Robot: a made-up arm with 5 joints.
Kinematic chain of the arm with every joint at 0, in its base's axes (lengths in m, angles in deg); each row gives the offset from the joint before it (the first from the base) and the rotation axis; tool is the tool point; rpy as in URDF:
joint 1: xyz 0 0 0.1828 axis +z
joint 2: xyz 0 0 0 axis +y
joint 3: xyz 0.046 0 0.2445 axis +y
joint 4: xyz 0.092 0 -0.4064 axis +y
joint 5: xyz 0.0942 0 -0.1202 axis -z
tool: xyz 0 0 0 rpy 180 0 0
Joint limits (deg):
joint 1: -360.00..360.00
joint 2: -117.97..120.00
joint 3: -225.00..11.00
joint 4: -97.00..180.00
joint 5: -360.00..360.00
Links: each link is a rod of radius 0.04 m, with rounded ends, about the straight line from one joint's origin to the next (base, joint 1, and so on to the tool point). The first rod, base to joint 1, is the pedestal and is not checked.
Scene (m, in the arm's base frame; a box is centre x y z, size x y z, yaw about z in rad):
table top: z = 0
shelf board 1: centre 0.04 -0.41 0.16 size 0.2 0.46 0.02 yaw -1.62
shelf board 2: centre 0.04 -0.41 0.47 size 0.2 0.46 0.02 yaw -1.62
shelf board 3: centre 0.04 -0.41 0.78 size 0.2 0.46 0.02 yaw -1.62
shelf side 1: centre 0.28 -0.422 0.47 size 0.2 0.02 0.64 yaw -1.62
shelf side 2: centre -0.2 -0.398 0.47 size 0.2 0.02 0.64 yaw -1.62
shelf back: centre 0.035 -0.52 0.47 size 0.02 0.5 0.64 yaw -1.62
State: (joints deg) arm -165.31 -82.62 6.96 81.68 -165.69
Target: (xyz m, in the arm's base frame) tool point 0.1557 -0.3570 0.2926
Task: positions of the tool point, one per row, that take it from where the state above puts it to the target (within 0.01 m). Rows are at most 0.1 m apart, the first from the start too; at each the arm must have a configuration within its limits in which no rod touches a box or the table.
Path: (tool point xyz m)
1: -0.2244 -0.1076 0.1464
2: -0.1877 -0.1390 0.1709
3: -0.1458 -0.1589 0.1919
4: -0.1148 -0.2044 0.2178
5: -0.0727 -0.2517 0.2436
6: -0.0150 -0.2974 0.2664
7: 0.0612 -0.3354 0.2835
8: 0.1557 -0.3570 0.2926

